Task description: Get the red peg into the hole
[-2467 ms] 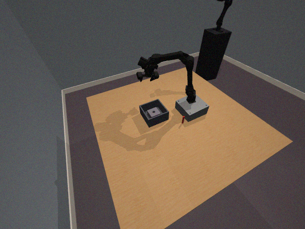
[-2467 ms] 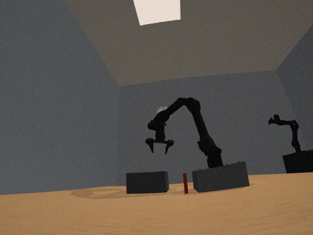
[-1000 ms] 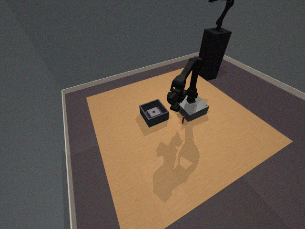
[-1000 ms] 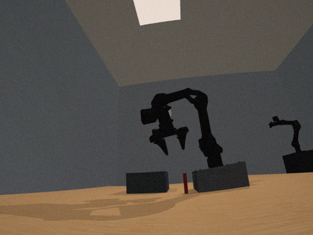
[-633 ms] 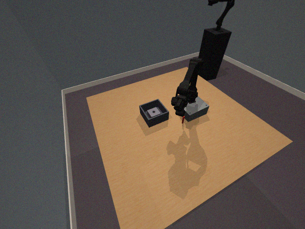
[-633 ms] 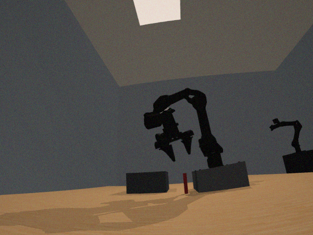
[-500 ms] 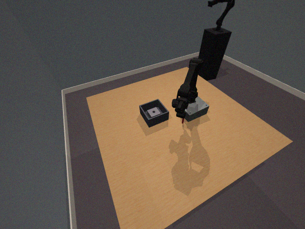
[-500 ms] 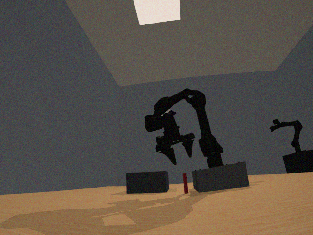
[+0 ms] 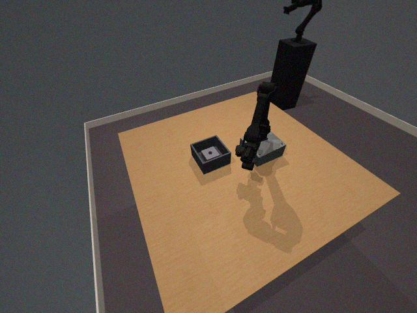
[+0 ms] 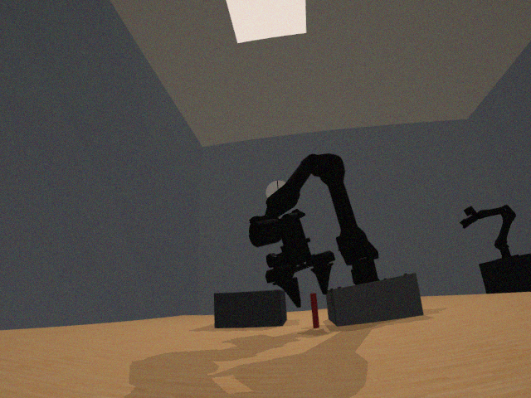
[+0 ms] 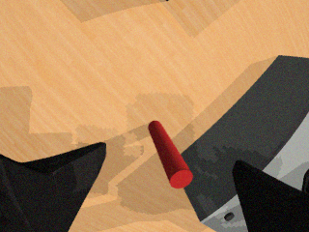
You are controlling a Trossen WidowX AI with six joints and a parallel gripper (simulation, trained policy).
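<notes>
The red peg is 20 mm below my gripper tip. The rest, counted from my gripper tip: dark box (200 mm ahead, 150 mm to the right, 40 mm below); then plate (200 mm ahead, 150 mm to the right, 20 mm below).
</notes>
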